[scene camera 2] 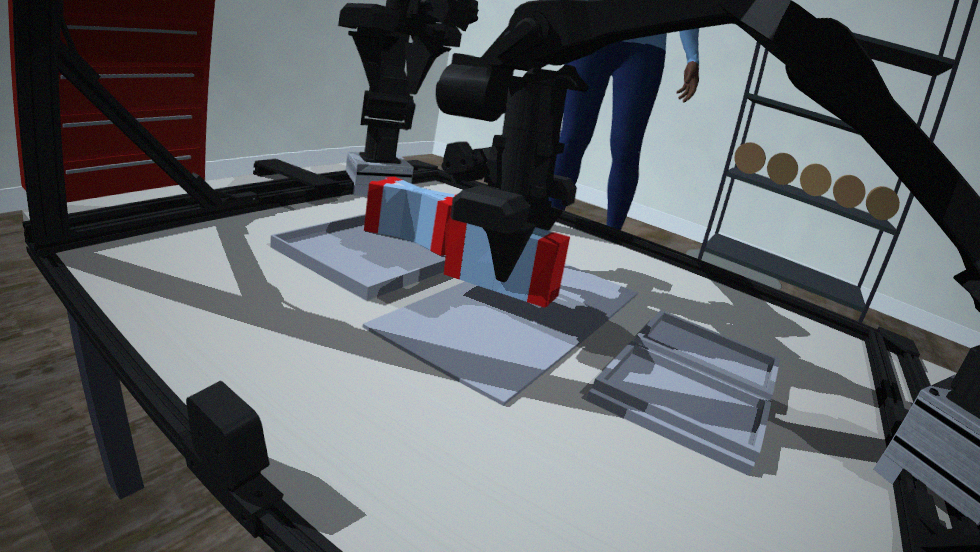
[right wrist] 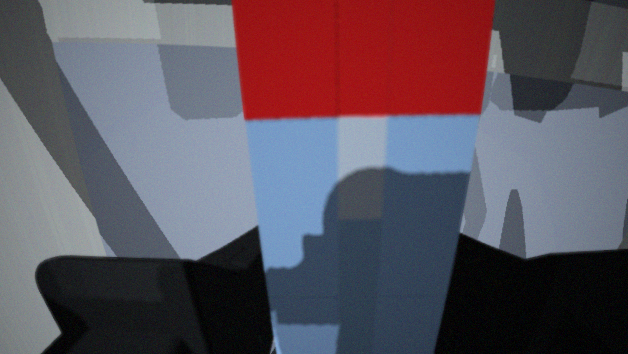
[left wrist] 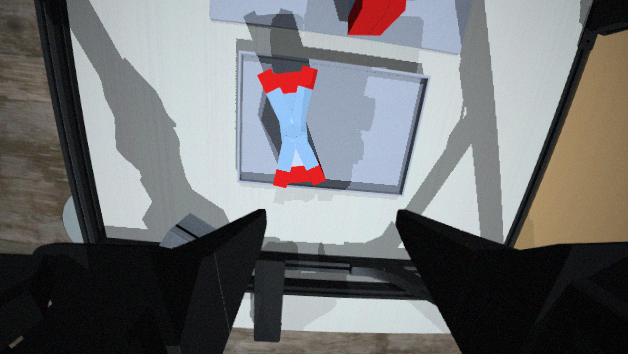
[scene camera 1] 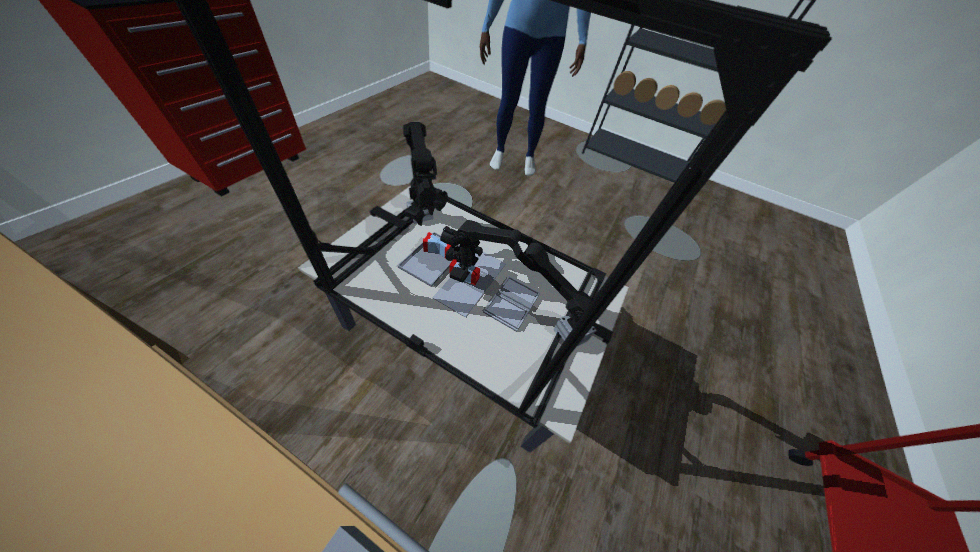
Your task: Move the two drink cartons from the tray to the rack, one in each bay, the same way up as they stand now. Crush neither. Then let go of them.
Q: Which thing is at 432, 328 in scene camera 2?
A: A flat grey mat.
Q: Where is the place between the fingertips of the left gripper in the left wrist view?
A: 331, 216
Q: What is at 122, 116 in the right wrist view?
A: A flat grey mat.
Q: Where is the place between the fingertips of the right gripper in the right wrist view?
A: At 343, 218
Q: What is the left gripper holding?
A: Nothing.
